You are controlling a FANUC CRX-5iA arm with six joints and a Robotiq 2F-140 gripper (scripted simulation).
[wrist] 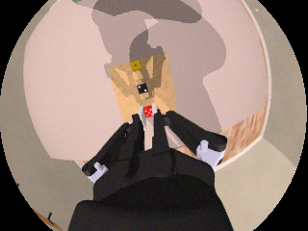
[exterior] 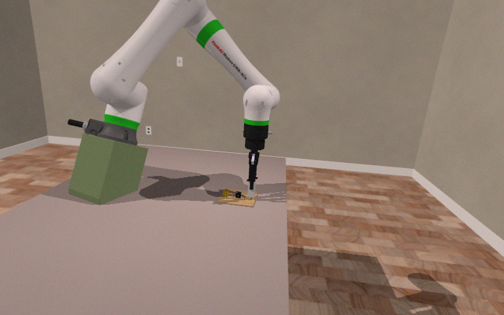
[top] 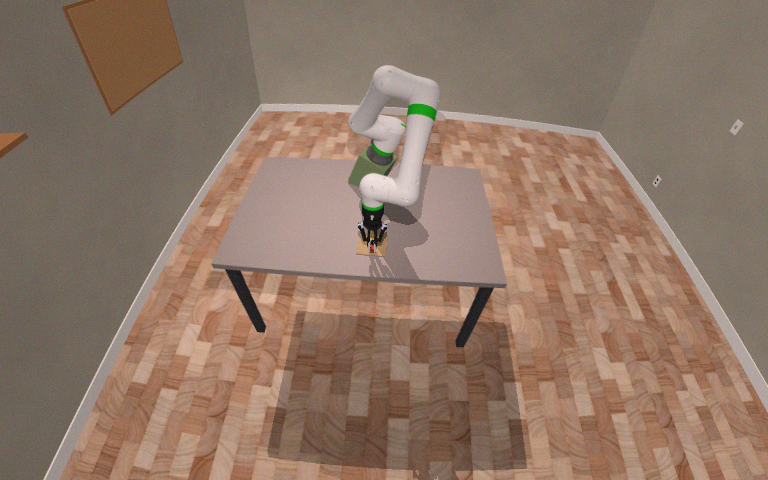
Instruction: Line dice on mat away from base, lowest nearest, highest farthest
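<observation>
The black die lies 5 cm behind my hand and 3 cm below it. Round my hand: yellow die 10 cm behind, 3 cm below; then red die 2 cm below; then tan mat 5 cm below, 5 cm behind.
</observation>
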